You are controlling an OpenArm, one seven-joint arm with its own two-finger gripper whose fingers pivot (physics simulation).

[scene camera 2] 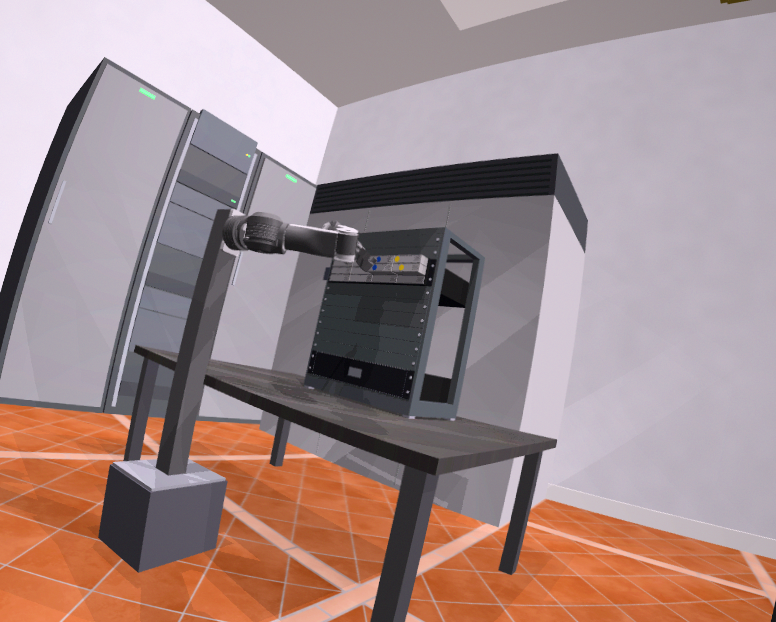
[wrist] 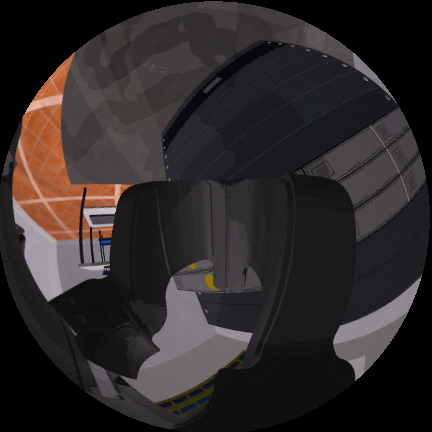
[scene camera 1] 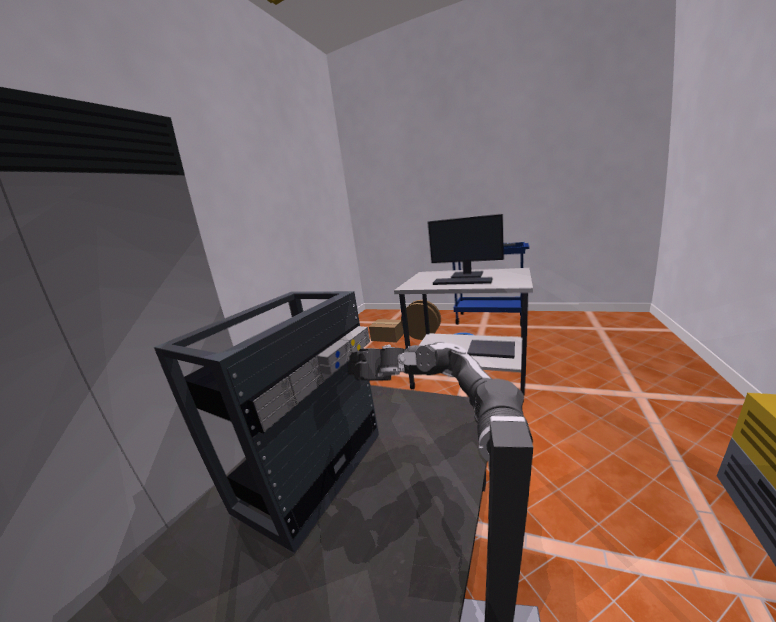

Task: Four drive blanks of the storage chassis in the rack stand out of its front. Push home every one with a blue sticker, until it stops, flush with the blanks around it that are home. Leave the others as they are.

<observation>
The pictures show: the gripper, a rack and an arm post.
</observation>
